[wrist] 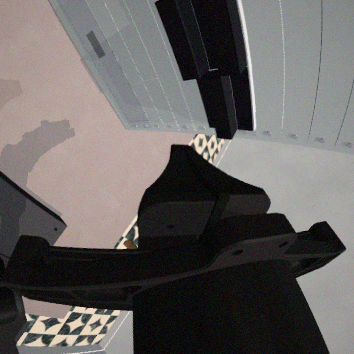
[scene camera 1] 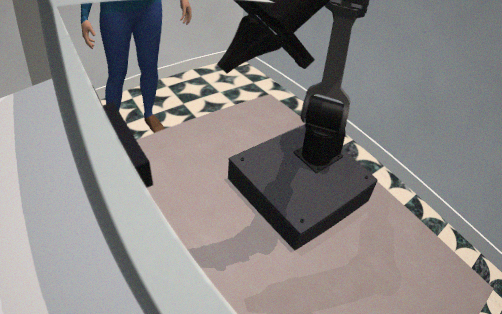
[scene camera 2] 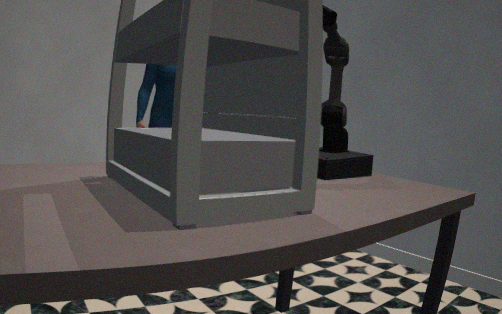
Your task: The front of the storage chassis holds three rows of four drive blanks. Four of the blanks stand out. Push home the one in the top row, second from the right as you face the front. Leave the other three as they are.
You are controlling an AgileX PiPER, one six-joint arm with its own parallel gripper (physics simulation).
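The storage chassis (wrist: 295, 75) has a pale front at the top of the wrist view, seen steeply from one side. Black drive blanks show in its dark bay. One blank (wrist: 220, 107) stands out near the bay's lower end, and another blank (wrist: 182, 42) stands out farther up. Rows and columns cannot be counted here. In scene camera 1 a black block (scene camera 1: 131, 145) juts from behind a pale edge. My gripper (wrist: 178, 155) (scene camera 1: 225, 68) is shut and empty, its fingers together in a point. It is apart from the blanks. Scene camera 2 does not show the blanks.
A grey rack frame (scene camera 2: 190, 115) stands on the table (scene camera 2: 240, 250) (scene camera 1: 200, 150). The dark arm base (scene camera 1: 300, 185) (scene camera 2: 345, 166) (wrist: 30, 220) sits on the same table. A person in blue (scene camera 1: 129, 50) (scene camera 2: 162, 95) stands beyond the table.
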